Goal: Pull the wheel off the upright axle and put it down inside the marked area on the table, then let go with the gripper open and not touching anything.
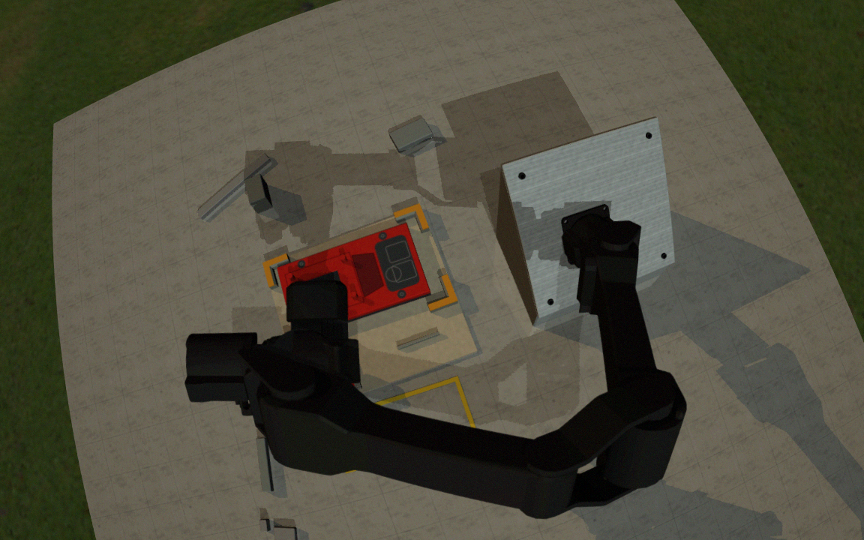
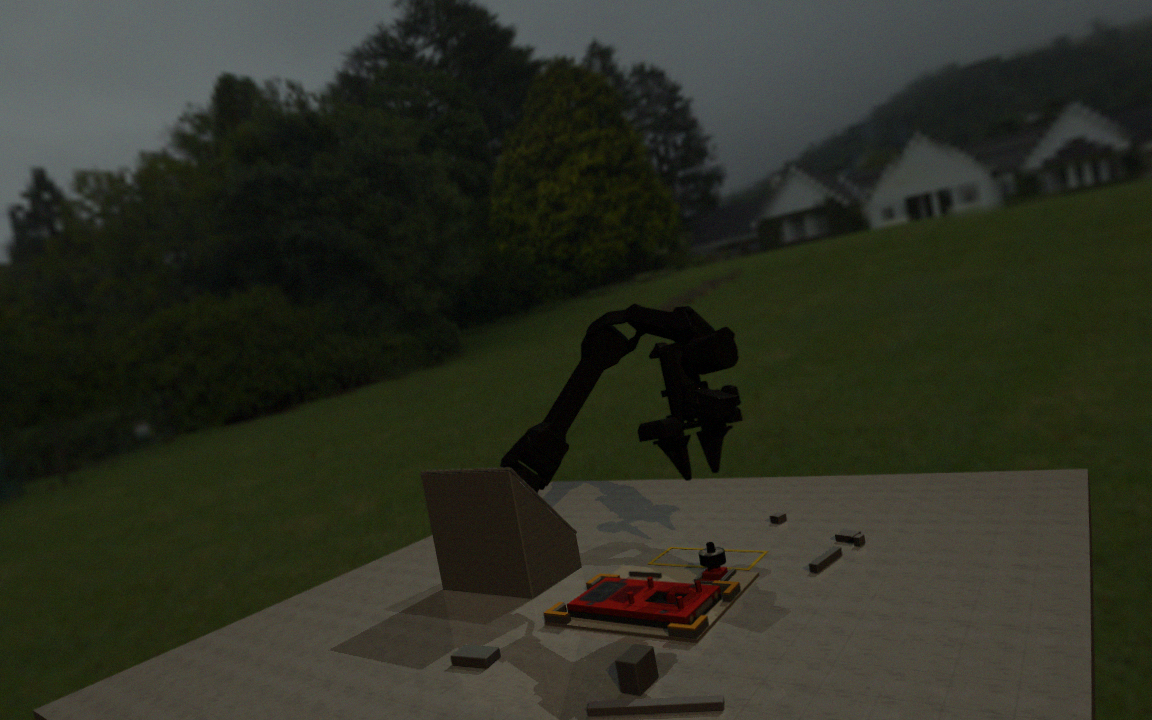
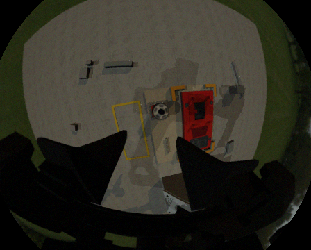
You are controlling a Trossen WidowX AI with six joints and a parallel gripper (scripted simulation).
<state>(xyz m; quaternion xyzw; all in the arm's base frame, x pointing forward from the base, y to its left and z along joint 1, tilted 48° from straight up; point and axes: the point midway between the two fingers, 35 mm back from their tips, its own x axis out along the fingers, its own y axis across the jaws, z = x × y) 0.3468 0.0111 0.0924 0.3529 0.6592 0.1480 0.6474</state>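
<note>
Right now the grey wheel is 10 mm ahead of my gripper tip, 30 mm to the right of it and 120 mm below it. Also, from my gripper tip: grey bar 100 mm ahead, 380 mm to the right, 150 mm below; axle 10 mm ahead, 30 mm to the right, 120 mm below.
</note>
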